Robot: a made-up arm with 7 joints.
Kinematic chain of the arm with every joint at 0, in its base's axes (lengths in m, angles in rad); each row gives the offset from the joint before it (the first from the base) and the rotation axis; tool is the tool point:
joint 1: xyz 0 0 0.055 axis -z
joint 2: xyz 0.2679 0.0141 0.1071 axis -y
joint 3: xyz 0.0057 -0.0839 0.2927 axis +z
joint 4: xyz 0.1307 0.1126 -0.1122 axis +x
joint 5: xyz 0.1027 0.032 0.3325 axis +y
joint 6: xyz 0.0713 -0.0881 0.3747 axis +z
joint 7: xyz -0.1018 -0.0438 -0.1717 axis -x
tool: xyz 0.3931 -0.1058 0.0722
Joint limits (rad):
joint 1: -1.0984..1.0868
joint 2: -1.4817..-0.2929
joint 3: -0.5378..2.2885
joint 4: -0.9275..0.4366
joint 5: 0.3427..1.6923
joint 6: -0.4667..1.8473
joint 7: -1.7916..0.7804
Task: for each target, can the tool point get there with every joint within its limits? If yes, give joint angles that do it. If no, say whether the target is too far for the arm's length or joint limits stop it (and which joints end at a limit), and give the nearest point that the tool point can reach.
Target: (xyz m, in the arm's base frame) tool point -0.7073 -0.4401 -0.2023
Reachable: no: joint limits stop it (at a limit: joint 1, joint 2, joint 3, joint 4, joint 6) | nearest point -0.2582 -0.5814 -0.1590 | short by 0.473 m
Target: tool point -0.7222 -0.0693 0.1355
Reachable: no: joint limits stop it (at a limit: joint 1, joint 2, joint 4) | nearest point -0.4583 0.0694 0.3944 | short by 0.395 m
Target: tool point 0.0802 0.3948 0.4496
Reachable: yes | joints 0.2147 -0.3832 2.0182 -0.6843 1.4569 0.6183 0.4036
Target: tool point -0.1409 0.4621 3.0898
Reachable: no: too far | nearest point 0.0080 0.3271 1.1581 | short by 1.942 m
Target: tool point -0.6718 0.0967 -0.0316
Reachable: no: joint limits stop it (at a limit: joint 1, joint 2, joint 4, joint 5) | nearest point -0.4251 0.2035 0.3095 | short by 0.434 m
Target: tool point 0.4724 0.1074 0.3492
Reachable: yes | joints 0.5299 -1.3077 1.5618 -0.5315 1.4308 0.8531 -1.3428
